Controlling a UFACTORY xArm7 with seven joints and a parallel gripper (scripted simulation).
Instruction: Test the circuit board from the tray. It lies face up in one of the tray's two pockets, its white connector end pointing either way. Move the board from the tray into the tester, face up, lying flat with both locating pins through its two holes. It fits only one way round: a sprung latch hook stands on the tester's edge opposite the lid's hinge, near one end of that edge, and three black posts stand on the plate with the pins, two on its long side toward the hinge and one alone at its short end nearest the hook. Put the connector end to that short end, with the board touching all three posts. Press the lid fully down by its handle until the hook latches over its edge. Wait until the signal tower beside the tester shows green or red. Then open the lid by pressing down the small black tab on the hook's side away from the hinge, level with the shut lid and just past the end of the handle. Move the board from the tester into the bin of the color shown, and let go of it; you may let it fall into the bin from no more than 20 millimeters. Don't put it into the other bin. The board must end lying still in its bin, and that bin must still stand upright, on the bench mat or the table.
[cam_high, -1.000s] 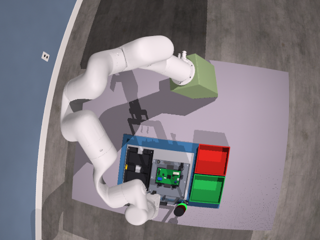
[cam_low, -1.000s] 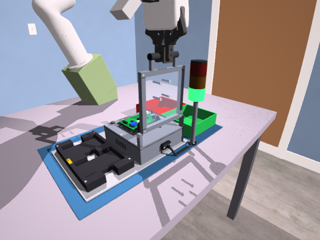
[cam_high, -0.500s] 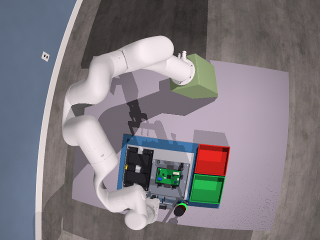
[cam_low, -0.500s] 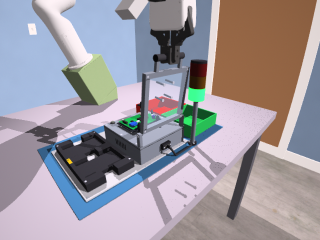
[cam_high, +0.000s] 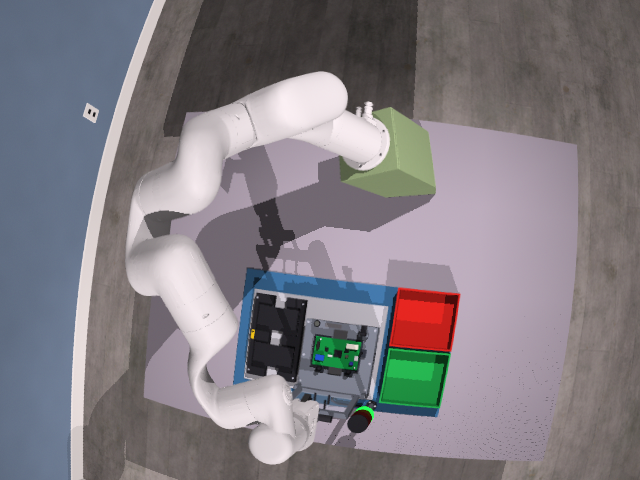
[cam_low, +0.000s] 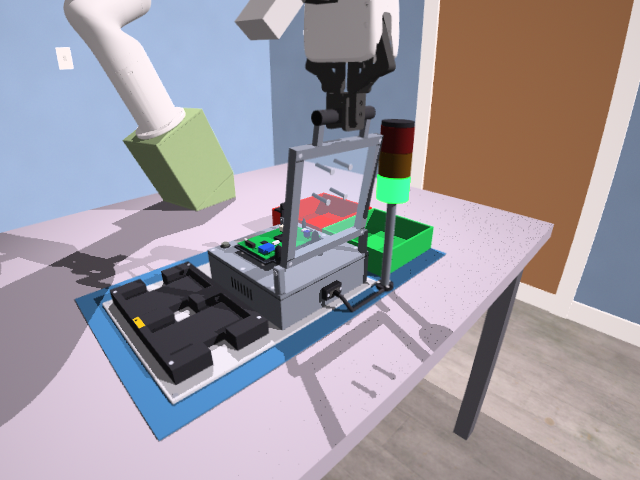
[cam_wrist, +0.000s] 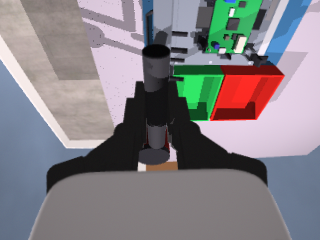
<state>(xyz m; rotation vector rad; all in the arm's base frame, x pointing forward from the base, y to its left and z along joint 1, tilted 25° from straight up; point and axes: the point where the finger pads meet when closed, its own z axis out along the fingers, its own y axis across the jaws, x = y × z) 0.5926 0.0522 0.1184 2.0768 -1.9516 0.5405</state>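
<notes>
Right now my hand is 130 mm past the green circuit board and 200 mm above it. From my hand the other things lie so: clear lid (20 mm behind, 90 mm below); green bin (90 mm behind, 200 mm to the left, 260 mm below); plate (120 mm behind, 200 mm below).
</notes>
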